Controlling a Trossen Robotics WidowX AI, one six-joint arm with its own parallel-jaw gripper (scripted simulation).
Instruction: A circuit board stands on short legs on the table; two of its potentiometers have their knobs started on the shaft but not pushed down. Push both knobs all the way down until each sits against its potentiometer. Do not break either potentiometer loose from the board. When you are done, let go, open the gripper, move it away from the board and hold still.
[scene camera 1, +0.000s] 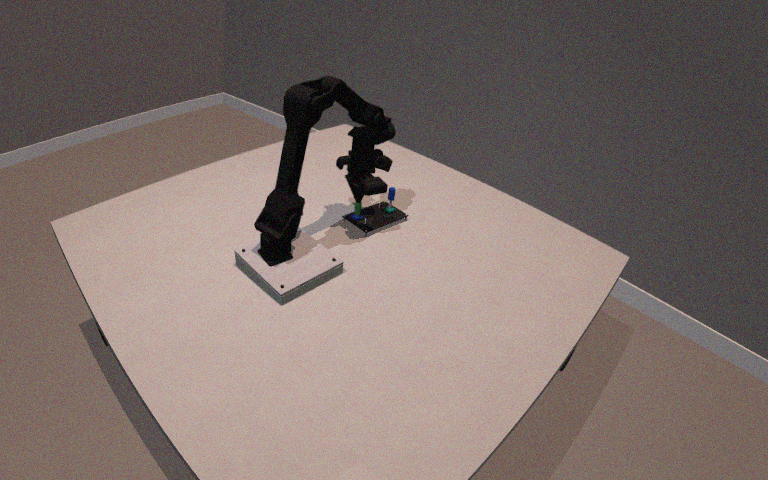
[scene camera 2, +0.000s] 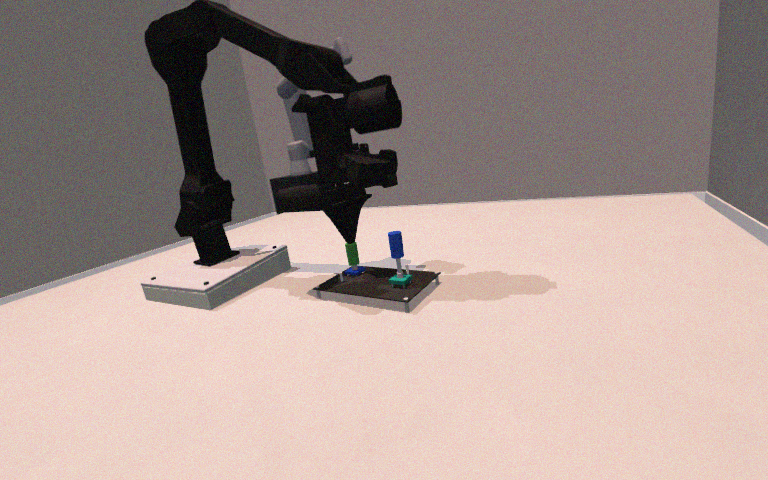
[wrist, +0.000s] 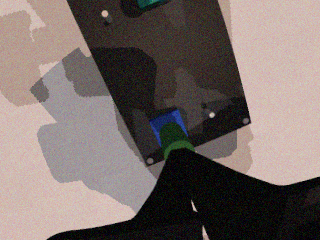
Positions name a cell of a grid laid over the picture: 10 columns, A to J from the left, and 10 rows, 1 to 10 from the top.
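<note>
Green knob (wrist: F6). My gripper (wrist: F7), (scene camera 1: E5), (scene camera 2: E6).
</note>
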